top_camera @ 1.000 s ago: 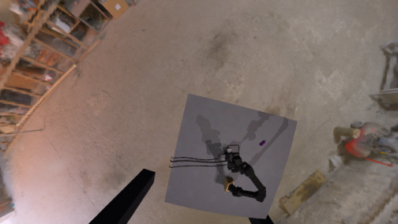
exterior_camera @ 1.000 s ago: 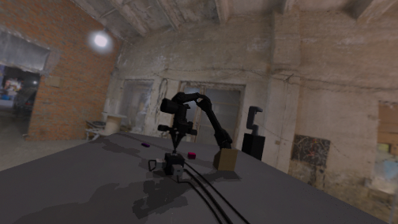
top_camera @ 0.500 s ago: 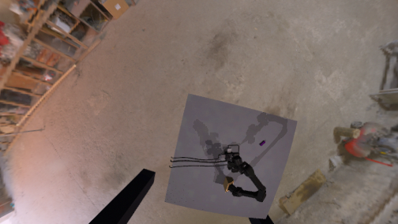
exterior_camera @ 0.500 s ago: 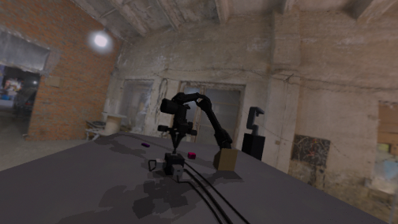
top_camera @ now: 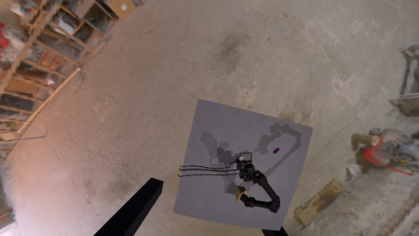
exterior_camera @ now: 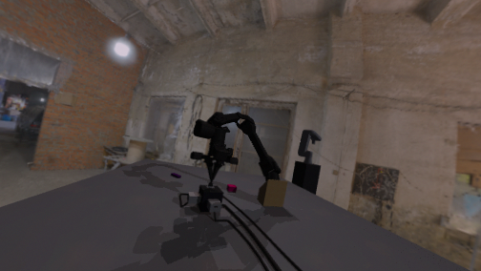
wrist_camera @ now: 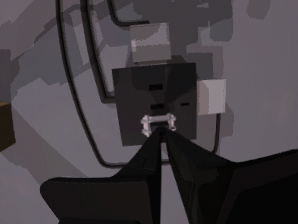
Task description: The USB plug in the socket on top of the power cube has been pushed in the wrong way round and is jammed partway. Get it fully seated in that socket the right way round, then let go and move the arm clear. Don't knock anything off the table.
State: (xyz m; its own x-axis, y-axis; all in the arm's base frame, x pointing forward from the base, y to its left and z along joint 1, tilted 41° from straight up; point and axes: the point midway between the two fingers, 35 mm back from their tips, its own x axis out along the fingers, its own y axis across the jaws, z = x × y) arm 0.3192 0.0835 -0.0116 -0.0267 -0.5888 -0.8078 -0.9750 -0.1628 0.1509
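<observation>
Now: the pale USB plug 2 cm below my gripper tip. Round my gripper tip: magenta block: 21 cm to the right, 14 cm behind, 9 cm below; then small purple piece: 34 cm to the right, 20 cm ahead, 10 cm below.
</observation>
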